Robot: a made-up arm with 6 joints. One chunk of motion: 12 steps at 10 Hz.
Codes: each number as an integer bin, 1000 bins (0 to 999) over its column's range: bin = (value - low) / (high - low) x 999, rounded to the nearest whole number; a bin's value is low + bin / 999 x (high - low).
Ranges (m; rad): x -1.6..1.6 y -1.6..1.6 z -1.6..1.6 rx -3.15..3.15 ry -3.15..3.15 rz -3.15..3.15
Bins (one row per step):
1: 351 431 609 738 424 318
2: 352 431 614 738 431 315
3: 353 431 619 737 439 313
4: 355 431 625 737 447 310
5: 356 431 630 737 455 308
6: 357 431 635 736 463 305
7: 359 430 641 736 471 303
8: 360 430 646 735 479 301
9: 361 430 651 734 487 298
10: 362 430 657 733 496 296
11: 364 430 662 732 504 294
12: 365 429 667 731 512 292
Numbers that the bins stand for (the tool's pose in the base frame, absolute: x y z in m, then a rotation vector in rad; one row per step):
1: -0.4757 -0.2194 0.3508 1.5041 -0.4761 -1.1446
2: -0.4725 -0.2194 0.3668 1.5041 -0.4320 -1.1635
3: -0.4693 -0.2194 0.3828 1.4977 -0.3815 -1.1761
4: -0.4629 -0.2194 0.4020 1.4977 -0.3311 -1.1950
5: -0.4597 -0.2194 0.4180 1.4977 -0.2806 -1.2077
6: -0.4565 -0.2194 0.4340 1.4914 -0.2302 -1.2266
7: -0.4501 -0.2226 0.4533 1.4914 -0.1797 -1.2392
8: -0.4468 -0.2226 0.4693 1.4851 -0.1293 -1.2518
9: -0.4436 -0.2226 0.4853 1.4788 -0.0788 -1.2707
10: -0.4404 -0.2226 0.5045 1.4725 -0.0221 -1.2833
11: -0.4340 -0.2226 0.5205 1.4662 0.0284 -1.2959
12: -0.4308 -0.2258 0.5365 1.4599 0.0788 -1.3086

